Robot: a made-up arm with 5 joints. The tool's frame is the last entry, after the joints. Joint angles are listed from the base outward. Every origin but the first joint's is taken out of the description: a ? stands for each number. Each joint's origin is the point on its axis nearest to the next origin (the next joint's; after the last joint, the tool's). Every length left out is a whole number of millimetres.
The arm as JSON. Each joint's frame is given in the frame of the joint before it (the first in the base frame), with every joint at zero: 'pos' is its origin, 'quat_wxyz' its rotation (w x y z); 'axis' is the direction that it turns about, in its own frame. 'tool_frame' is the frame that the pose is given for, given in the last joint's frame.
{
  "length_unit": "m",
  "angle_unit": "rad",
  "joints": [
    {
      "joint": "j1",
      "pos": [
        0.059,
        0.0,
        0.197
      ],
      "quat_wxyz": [
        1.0,
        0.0,
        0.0,
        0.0
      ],
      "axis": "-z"
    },
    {
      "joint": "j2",
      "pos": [
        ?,
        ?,
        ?
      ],
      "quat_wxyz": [
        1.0,
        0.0,
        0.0,
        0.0
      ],
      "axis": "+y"
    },
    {
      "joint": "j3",
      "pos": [
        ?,
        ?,
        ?
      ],
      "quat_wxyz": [
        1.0,
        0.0,
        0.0,
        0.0
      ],
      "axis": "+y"
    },
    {
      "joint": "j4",
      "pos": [
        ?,
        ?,
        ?
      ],
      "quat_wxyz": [
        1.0,
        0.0,
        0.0,
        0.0
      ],
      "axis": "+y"
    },
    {
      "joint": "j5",
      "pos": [
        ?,
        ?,
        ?
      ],
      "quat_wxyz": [
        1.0,
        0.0,
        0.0,
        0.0
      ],
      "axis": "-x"
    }
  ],
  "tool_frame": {
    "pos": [
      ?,
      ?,
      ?
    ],
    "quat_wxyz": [
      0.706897,
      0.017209,
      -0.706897,
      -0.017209
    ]
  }
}
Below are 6 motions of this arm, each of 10 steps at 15 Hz.
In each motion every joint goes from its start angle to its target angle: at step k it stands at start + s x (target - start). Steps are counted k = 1, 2, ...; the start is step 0. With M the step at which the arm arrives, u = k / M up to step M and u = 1 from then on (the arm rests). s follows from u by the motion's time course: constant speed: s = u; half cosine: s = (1 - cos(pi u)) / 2; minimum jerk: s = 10 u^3 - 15 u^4 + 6 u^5.
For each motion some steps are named. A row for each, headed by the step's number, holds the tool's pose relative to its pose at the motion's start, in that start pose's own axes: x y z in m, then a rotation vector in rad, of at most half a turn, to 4 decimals.
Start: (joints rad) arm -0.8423 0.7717 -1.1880 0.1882 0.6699
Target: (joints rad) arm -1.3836 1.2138 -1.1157 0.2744 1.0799
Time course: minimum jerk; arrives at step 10
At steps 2, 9, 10:
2: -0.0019 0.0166 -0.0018 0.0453 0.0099 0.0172
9: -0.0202 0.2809 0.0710 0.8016 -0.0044 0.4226
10: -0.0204 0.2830 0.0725 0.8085 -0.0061 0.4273

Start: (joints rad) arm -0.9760 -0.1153 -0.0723 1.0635 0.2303
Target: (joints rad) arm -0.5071 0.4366 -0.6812 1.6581 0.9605
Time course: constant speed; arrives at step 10
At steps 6, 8, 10:
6: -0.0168 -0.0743 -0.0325 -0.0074 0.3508 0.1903
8: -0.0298 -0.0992 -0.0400 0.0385 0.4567 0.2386
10: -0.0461 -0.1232 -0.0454 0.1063 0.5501 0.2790

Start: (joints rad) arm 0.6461 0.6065 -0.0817 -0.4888 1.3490
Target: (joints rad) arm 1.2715 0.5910 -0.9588 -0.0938 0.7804
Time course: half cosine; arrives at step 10
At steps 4, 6, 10:
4: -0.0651 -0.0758 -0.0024 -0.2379 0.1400 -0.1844
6: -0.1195 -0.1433 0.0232 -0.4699 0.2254 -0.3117
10: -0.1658 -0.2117 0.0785 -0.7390 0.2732 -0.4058

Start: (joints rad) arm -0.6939 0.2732 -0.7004 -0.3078 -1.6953
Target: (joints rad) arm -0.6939 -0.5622 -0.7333 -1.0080 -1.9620
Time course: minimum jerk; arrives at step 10
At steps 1, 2, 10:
1: -0.0006 0.0033 0.0001 0.0132 0.0023 -0.0023
2: -0.0039 0.0225 0.0016 0.0894 0.0163 -0.0154
10: -0.0530 0.3028 0.2052 1.4990 0.4745 -0.2095

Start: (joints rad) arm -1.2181 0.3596 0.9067 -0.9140 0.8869
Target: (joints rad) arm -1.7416 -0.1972 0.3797 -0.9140 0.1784
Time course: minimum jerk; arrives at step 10
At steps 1, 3, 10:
1: 0.0021 -0.0006 -0.0001 -0.0041 -0.0093 -0.0045
3: 0.0413 -0.0108 0.0014 -0.0657 -0.1836 -0.0929
10: 0.2221 -0.0661 0.1319 -0.0149 -1.2179 -0.7248

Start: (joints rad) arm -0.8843 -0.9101 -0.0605 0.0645 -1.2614
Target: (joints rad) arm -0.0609 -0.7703 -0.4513 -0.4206 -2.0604
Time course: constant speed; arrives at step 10
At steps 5, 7, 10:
5: 0.0205 0.0425 -0.0030 0.3485 -0.2120 -0.0268
7: 0.0199 0.0592 -0.0011 0.4989 -0.2185 -0.0102
10: 0.0094 0.0801 0.0024 0.7004 -0.1435 0.0408

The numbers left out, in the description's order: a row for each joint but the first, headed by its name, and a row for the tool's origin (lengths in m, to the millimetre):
j2: 0.034 0.006 0.0
j3: 0.041 0.0 0.167
j4: 0.134 0.0 0.005
j5: 0.093 0.0 0.0
tool: 0.0 0.0 0.0

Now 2 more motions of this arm.
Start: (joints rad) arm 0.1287 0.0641 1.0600 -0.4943 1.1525
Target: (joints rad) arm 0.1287 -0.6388 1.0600 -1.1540 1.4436
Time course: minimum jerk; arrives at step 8
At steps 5, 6, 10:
5: 0.0434 -0.0860 0.1007 -0.9254 -0.3499 0.1935
6: 0.0477 -0.0947 0.1349 -1.1560 -0.4044 0.2276
10: 0.0489 -0.0971 0.1564 -1.2968 -0.4318 0.2445

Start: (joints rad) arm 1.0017 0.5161 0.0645 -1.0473 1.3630
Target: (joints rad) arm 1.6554 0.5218 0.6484 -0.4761 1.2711
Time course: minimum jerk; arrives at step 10
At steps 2, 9, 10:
2: -0.0150 0.0050 0.0041 0.0562 0.0505 0.0106
9: -0.1869 0.0360 0.1771 0.8567 0.9799 -0.1521
10: -0.1874 0.0359 0.1793 0.8630 0.9888 -0.1567

